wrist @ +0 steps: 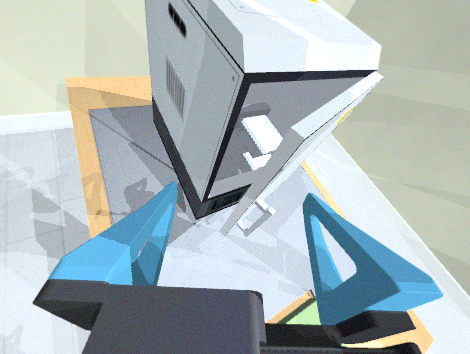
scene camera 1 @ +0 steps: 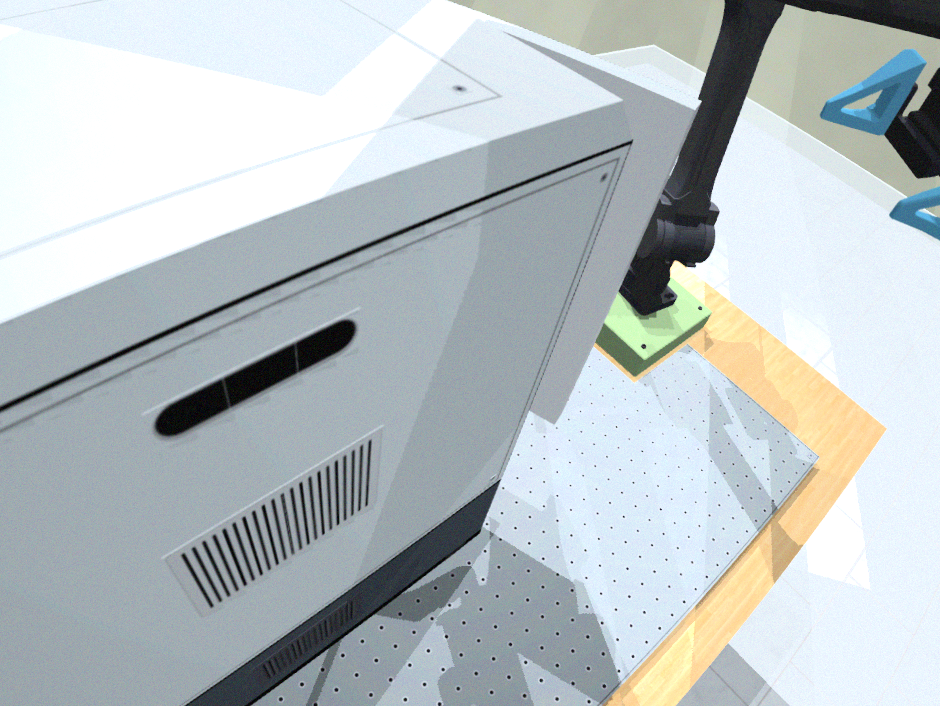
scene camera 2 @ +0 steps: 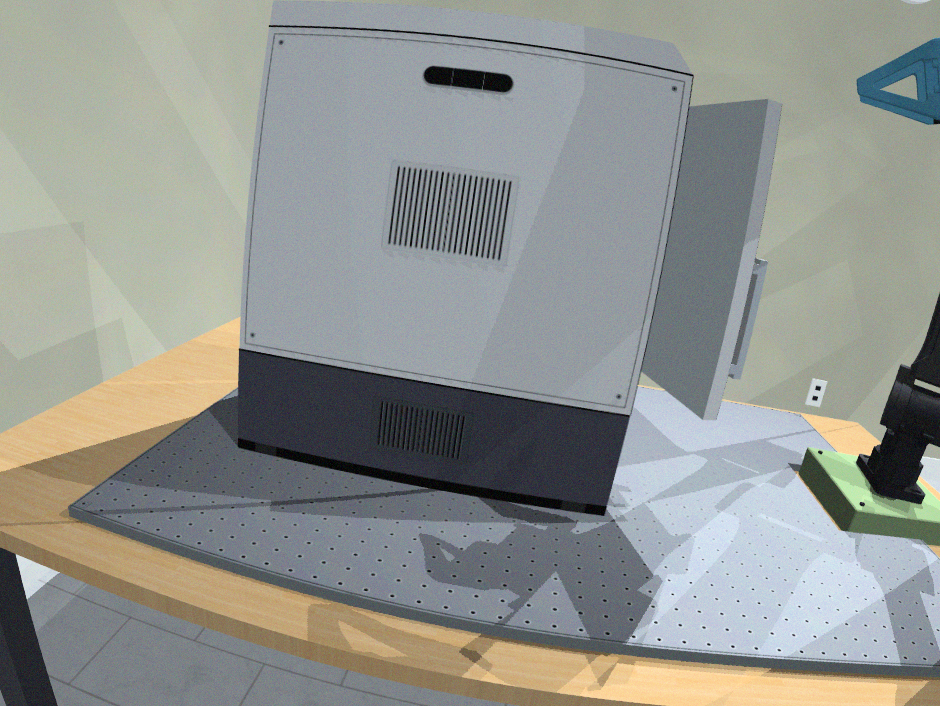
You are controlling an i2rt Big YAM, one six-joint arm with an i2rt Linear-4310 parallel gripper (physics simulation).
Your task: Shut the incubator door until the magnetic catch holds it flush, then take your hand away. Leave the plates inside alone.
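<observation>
The incubator is a large light-grey box with a dark base. Its door stands partly open, swung out from the cabinet front. The door handle is on its outer face. White plates show inside through the opening in the wrist view. My gripper has blue fingers wide open and empty. It is in the air in front of the incubator, apart from the door. One fingertip shows at the upper right in scene camera 2.
The arm's green base block sits on the table near the door side. The incubator stands on a perforated board on the wooden table. A wall lies behind.
</observation>
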